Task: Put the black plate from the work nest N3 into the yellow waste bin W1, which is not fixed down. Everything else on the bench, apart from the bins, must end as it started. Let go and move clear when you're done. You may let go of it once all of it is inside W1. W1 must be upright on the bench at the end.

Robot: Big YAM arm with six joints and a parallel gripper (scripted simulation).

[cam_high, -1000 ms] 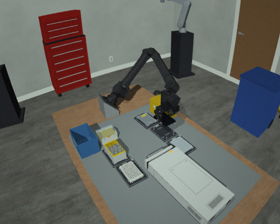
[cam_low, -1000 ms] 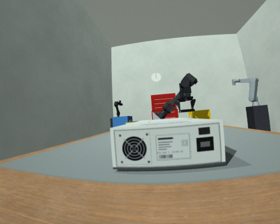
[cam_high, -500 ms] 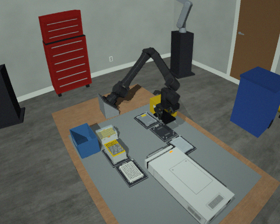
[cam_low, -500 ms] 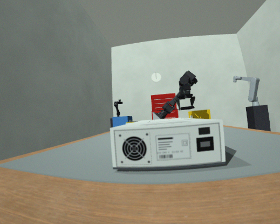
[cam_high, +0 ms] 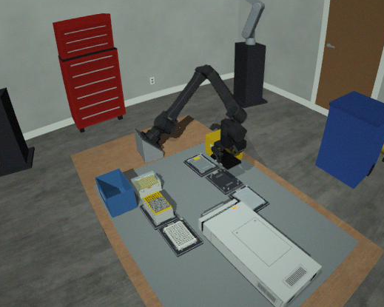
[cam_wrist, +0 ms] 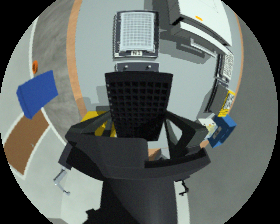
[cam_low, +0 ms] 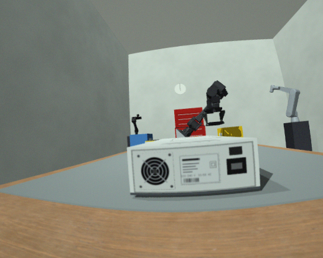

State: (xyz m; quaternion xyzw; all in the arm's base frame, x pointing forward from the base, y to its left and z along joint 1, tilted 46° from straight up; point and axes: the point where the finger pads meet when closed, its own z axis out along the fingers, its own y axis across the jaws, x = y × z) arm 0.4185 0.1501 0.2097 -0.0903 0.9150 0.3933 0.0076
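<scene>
Right now my hand is 20 cm past the yellow waste bin, 11 cm to the right of it and 11 cm above it. Round my hand: white well plate 34 cm to the right, 23 cm ahead, 13 cm below; then black plate right at my hand; then large white instrument 40 cm ahead, 12 cm to the right, 11 cm below.
</scene>
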